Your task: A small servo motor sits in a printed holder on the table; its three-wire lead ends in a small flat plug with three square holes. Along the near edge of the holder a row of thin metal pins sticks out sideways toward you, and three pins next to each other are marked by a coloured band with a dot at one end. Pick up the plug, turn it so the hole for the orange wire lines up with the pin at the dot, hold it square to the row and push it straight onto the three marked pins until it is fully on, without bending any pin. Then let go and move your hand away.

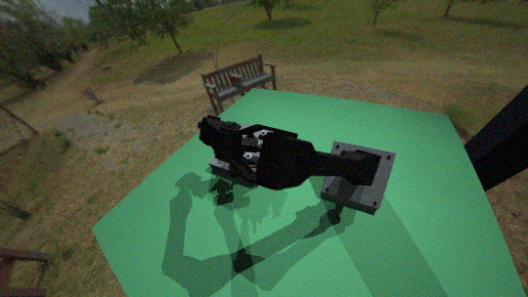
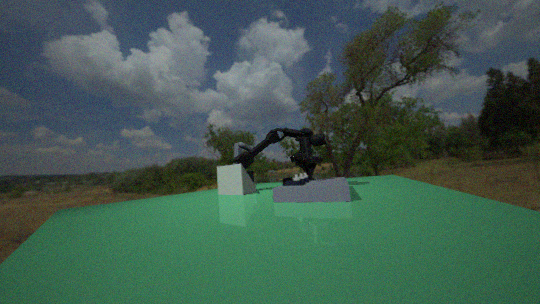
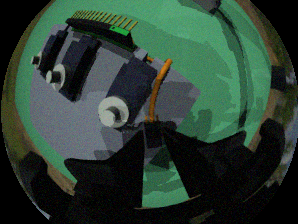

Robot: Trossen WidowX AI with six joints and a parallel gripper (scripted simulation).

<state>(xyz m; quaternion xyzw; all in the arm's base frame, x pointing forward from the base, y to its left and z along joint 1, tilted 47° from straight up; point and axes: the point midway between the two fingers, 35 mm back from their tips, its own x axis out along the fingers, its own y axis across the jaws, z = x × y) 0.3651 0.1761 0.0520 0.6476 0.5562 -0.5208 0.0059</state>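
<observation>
The servo lies 120 mm to the right of my gripper tip and 10 mm below it. From my gripper tip the other things lie so: holder (110 mm to the right, 110 mm ahead, 30 mm below).
</observation>
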